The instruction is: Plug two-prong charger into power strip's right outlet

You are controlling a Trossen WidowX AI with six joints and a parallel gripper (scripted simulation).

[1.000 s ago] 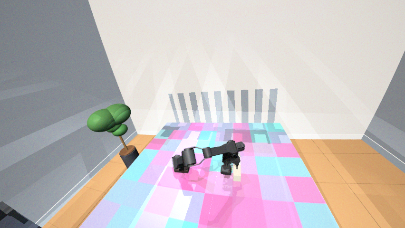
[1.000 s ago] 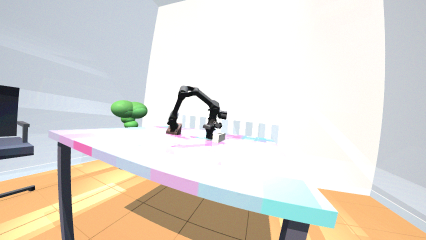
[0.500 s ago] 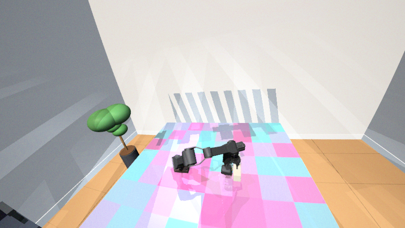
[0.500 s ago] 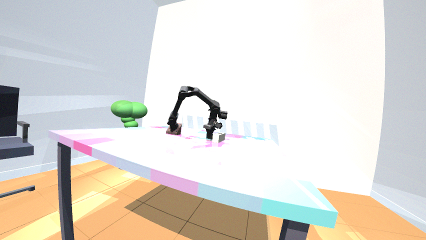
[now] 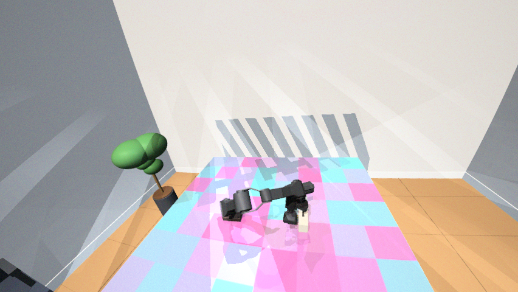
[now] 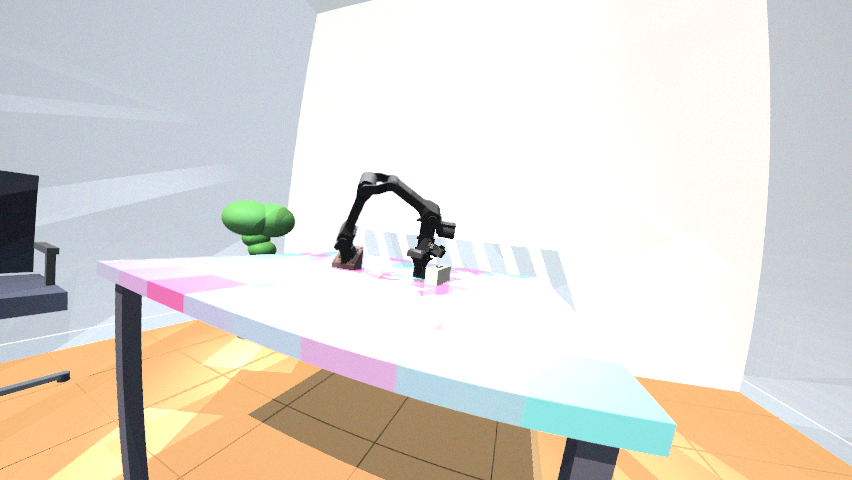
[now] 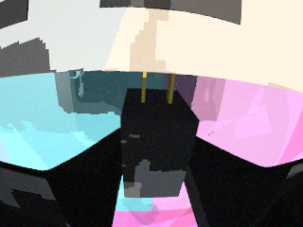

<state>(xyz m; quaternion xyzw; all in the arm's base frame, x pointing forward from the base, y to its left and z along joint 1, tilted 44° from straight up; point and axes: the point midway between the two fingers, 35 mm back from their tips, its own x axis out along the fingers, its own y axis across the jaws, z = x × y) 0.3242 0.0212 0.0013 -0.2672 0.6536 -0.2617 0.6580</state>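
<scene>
Now: gripper tip 2 cm short of the two-prong charger and 1 cm below it.
</scene>
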